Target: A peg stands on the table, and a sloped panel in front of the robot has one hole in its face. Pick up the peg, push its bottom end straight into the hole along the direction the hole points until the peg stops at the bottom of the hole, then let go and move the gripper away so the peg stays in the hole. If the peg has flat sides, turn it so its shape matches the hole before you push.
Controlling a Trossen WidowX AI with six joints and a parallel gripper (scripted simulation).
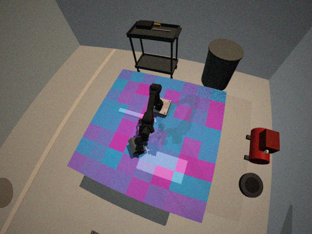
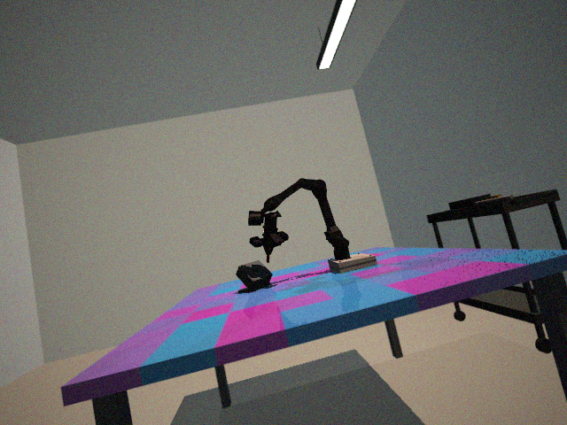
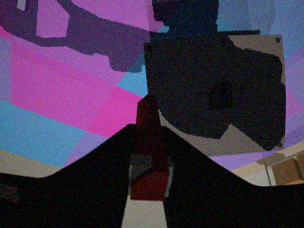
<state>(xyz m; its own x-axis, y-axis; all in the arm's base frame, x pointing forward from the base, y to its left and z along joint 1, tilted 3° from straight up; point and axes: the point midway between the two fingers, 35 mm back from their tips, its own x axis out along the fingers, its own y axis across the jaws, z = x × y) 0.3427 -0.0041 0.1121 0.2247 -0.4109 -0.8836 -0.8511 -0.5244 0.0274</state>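
The grey sloped panel is 9 cm ahead of my gripper tip and 8 cm below it. Round my gripper tip: dark red peg (1 cm to the left, 1 cm above).
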